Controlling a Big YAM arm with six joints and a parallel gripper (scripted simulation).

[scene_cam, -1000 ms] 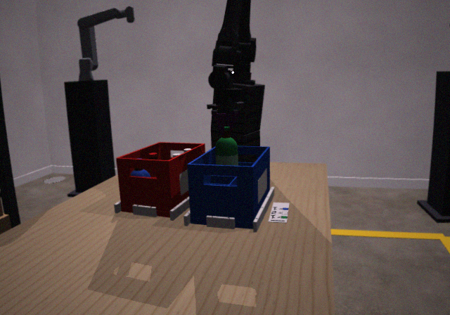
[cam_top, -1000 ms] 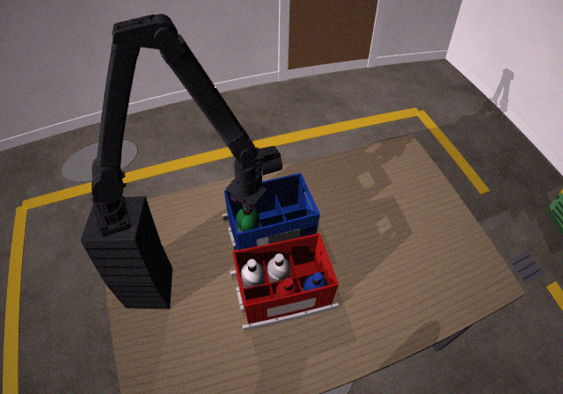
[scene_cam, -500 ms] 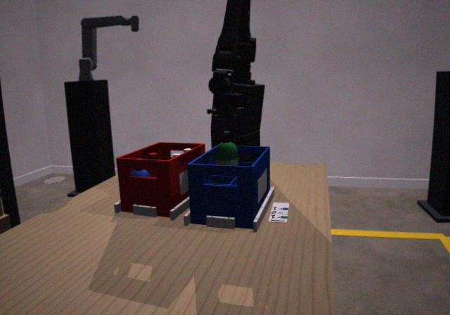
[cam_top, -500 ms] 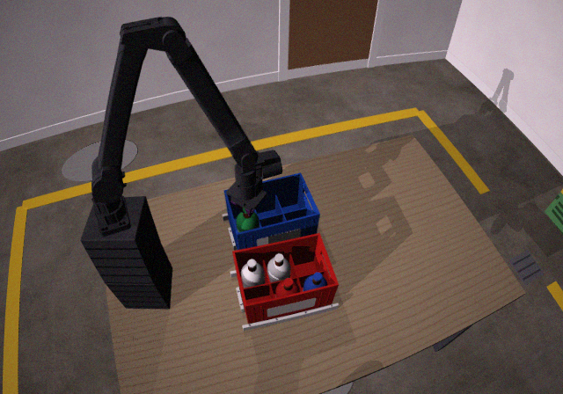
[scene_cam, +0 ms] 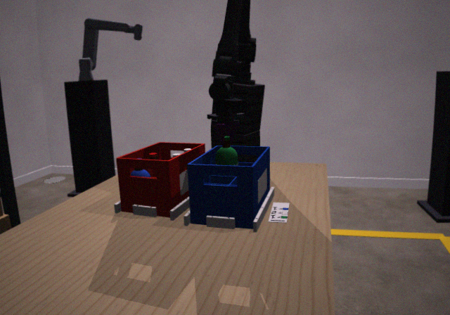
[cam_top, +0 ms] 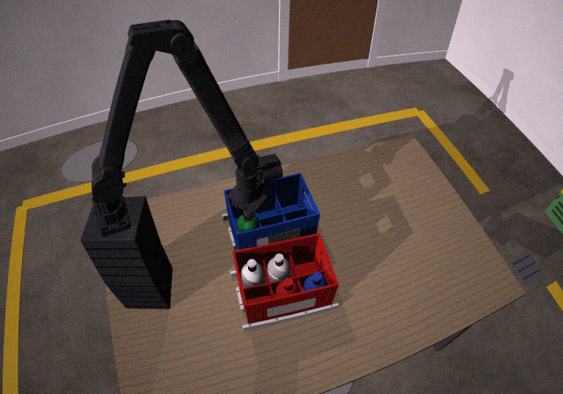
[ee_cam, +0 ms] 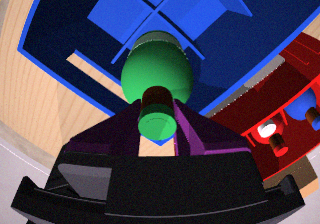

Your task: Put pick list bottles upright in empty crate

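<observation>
My gripper is now 60 mm above the green bottle. From my hand the other things lie so: blue crate (90 mm ahead, 30 mm to the left, 110 mm below); red crate (30 mm ahead, 210 mm to the right, 110 mm below); red bottle (20 mm ahead, 250 mm to the right, 110 mm below).
</observation>
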